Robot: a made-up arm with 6 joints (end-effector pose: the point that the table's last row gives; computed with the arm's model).
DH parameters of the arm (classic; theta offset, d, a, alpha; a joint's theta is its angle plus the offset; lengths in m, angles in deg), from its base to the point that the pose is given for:
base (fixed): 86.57 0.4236 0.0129 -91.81
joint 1: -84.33 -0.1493 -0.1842 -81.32
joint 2: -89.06 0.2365 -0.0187 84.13
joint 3: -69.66 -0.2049 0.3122 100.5
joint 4: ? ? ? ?
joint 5: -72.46 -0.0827 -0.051 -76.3
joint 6: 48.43 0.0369 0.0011 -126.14
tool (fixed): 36.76 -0.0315 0 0
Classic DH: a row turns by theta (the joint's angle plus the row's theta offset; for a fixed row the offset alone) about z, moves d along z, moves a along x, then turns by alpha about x.
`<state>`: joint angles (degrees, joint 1 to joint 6).
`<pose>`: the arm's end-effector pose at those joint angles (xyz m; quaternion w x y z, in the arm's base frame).
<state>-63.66 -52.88 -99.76 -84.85 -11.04 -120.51</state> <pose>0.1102 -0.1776 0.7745 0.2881 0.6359 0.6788 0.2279</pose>
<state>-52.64 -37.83 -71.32 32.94 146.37 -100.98</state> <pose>0.2292 -0.0264 0.4898 0.6586 -0.5957 0.2592 -0.3797</pose>
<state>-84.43 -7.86 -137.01 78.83 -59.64 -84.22</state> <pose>0.3247 0.1499 0.8477 0.3613 0.6680 -0.6466 -0.0720</pose>
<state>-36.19 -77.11 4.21 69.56 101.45 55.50</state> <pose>0.0095 0.0731 0.2427 0.4502 -0.7187 -0.5298 0.0101</pose>
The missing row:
joint 4: 0 0.018 0.0608 79.5
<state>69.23 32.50 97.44 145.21 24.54 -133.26</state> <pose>0.0928 0.2186 0.2466 0.1621 0.2537 0.9515 -0.0641</pose>
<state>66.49 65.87 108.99 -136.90 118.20 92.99</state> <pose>0.2706 0.3160 0.0477 0.3679 0.7353 0.4624 -0.3319</pose>
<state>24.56 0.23 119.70 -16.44 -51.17 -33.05</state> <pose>-0.1725 0.4780 0.2138 0.3459 0.9102 -0.1888 -0.1276</pose>
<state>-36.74 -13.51 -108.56 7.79 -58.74 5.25</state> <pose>0.5194 0.1965 0.6209 0.3138 -0.2797 0.6470 0.6361</pose>
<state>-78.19 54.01 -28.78 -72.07 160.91 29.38</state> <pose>0.3386 0.0931 0.2712 0.4617 0.7114 0.3331 -0.4121</pose>
